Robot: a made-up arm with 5 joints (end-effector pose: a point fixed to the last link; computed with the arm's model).
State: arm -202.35 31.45 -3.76 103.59 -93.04
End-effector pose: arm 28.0 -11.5 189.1 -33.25 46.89 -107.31
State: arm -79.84 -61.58 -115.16 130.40 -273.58
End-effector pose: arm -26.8 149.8 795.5 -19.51 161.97 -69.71
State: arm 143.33 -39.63 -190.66 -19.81 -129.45
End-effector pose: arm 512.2 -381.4 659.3 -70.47 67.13 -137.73
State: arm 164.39 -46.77 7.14 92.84 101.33
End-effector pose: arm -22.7 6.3 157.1 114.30 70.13 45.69
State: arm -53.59 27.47 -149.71 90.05 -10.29
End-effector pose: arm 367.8 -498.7 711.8 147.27 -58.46 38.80
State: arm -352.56 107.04 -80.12 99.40 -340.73
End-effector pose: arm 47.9 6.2 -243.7 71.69 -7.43 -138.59
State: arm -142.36 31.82 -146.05 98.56 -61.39
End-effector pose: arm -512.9 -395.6 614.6 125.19 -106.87 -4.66
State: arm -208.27 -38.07 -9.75 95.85 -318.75
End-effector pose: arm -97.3 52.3 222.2 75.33 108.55 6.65
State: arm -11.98 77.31 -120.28 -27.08 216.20
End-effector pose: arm 776.8 -164.8 128.1 45.12 100.91 16.25
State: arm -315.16 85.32 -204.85 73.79 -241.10
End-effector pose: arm 546.2 543.2 432.3 -107.38 81.00 -8.02
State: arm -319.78 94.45 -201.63 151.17 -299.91
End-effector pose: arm 468.5 396.2 164.6 139.77 -24.48 -36.72
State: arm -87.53 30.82 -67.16 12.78 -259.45
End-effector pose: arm 27.6 -640.6 206.7 12.23 173.23 -35.98
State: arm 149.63 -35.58 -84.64 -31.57 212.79
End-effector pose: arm -65.8 38.6 973.9 36.89 -22.68 -172.29
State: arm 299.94 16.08 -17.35 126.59 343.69
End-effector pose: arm 32.6 -56.7 221.9 -57.82 23.22 94.73
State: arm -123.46 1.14 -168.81 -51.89 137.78
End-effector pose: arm 55.9 84.6 974.5 -36.94 -43.07 -156.56
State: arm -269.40 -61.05 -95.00 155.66 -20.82
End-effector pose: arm 1.0 -91.4 677.2 -101.28 -148.53 -0.50
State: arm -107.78 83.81 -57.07 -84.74 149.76
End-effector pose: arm -132.4 -412.9 -86.6 88.98 110.79 -73.54
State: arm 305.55 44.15 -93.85 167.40 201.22
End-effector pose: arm 242.1 -338.9 264.3 -38.71 -49.84 -29.85
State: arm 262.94 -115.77 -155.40 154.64 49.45
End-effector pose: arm 72.9 588.3 239.4 22.56 -75.00 115.86
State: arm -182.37 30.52 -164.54 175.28 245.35
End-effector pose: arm -405.8 16.8 630.0 -125.55 84.24 -48.54
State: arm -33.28 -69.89 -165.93 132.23 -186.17
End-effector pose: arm -425.8 279.5 693.8 18.22 75.58 -33.34
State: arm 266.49 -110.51 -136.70 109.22 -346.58
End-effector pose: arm 40.8 665.8 429.3 28.34 -38.25 94.90
